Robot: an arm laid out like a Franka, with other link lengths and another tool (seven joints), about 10 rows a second.
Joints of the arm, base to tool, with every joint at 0 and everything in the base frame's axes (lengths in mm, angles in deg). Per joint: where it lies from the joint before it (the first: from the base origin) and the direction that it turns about. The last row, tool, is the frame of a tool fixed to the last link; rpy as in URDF.
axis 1: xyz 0 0 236.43 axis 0 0 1
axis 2: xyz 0 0 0 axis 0 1 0
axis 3: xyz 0 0 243.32 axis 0 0 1
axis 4: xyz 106.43 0 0 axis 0 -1 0
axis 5: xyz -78.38 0 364.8 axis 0 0 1
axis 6: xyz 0 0 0 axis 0 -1 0
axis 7: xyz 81.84 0 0 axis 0 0 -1
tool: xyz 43 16 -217.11 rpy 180 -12.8 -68.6
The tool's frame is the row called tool.
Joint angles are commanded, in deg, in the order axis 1, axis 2, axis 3, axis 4, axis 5, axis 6, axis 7. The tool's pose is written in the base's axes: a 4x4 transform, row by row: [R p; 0 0 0 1], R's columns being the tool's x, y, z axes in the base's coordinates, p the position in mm. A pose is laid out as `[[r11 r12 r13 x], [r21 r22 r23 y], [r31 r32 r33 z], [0 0 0 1]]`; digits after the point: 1 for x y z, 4 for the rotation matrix.
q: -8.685, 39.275, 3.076, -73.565, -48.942, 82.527, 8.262
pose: [[0.4967 -0.7948 -0.3486 609.2], [-0.5605 0.0129 -0.8280 -232.1], [0.6626 0.6067 -0.4391 98.1], [0 0 0 1]]
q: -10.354, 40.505, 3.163, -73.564, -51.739, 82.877, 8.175
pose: [[0.5099 -0.7808 -0.3611 603.2], [-0.5370 0.0391 -0.8427 -256.3], [0.6721 0.6236 -0.3994 91.4], [0 0 0 1]]
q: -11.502, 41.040, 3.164, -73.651, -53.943, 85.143, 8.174
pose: [[0.5146 -0.7886 -0.3365 607.7], [-0.5088 0.0350 -0.8602 -272.3], [0.6902 0.6139 -0.3832 89.4], [0 0 0 1]]
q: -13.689, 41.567, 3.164, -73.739, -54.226, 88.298, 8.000
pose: [[0.5010 -0.8028 -0.3233 608.8], [-0.5144 0.0241 -0.8572 -293.0], [0.6959 0.5958 -0.4009 81.8], [0 0 0 1]]
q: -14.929, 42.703, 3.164, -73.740, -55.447, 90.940, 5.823
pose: [[0.5357 -0.7909 -0.2957 610.7], [-0.5014 -0.0162 -0.8650 -305.0], [0.6794 0.6117 -0.4053 69.5], [0 0 0 1]]
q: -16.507, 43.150, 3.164, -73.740, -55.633, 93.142, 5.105
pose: [[0.5343 -0.7957 -0.2852 610.1], [-0.5057 -0.0306 -0.8622 -319.4], [0.6773 0.6049 -0.4187 63.5], [0 0 0 1]]
